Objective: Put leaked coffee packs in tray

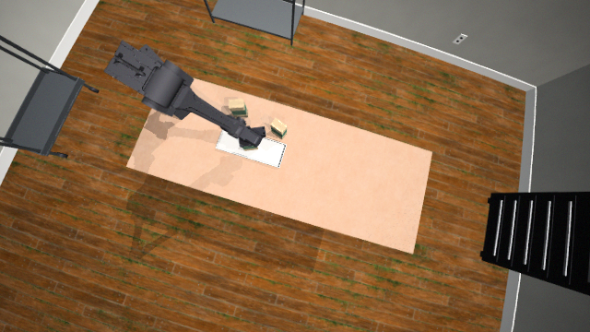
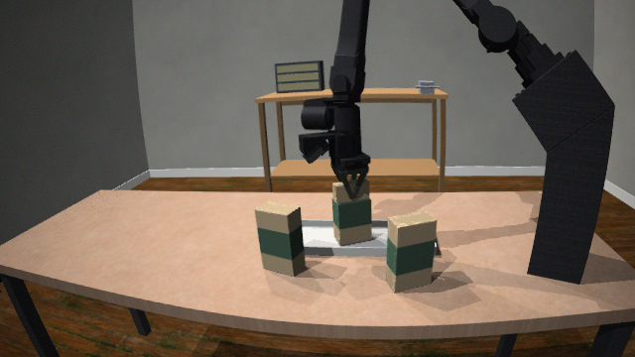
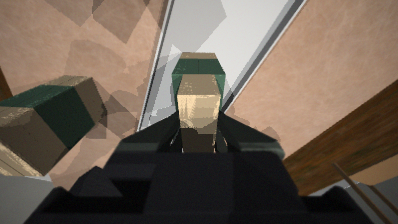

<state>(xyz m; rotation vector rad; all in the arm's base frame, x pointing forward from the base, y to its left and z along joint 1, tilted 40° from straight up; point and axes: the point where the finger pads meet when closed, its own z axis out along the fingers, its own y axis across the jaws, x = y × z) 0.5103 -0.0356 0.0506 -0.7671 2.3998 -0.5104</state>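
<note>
The white tray is 120 mm below my hand.
</note>
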